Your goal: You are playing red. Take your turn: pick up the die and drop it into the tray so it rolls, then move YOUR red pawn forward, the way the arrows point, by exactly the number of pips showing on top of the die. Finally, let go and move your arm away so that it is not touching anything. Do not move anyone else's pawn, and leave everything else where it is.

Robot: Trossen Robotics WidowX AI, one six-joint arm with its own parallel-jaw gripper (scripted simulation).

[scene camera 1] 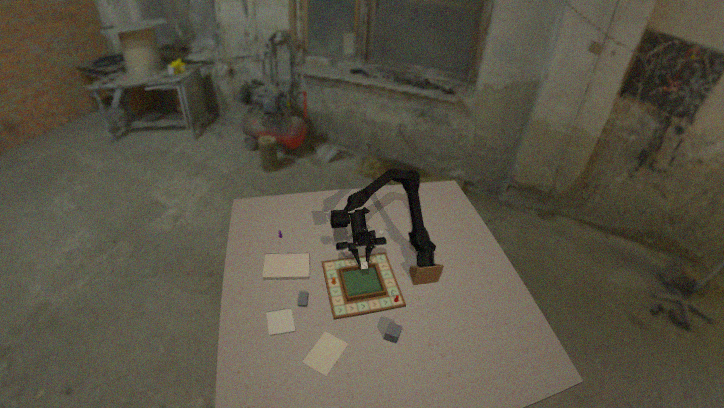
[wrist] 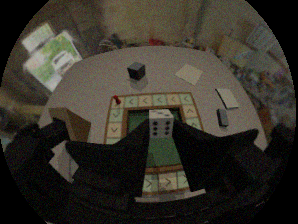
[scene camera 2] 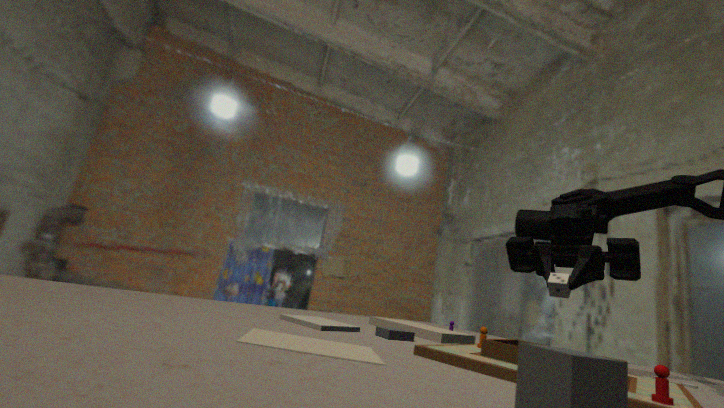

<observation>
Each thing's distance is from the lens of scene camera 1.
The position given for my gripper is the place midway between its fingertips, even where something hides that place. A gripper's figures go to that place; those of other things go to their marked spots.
my gripper (scene camera 1: 363, 266): 124 cm
flat white box (scene camera 1: 285, 266): 139 cm
</observation>
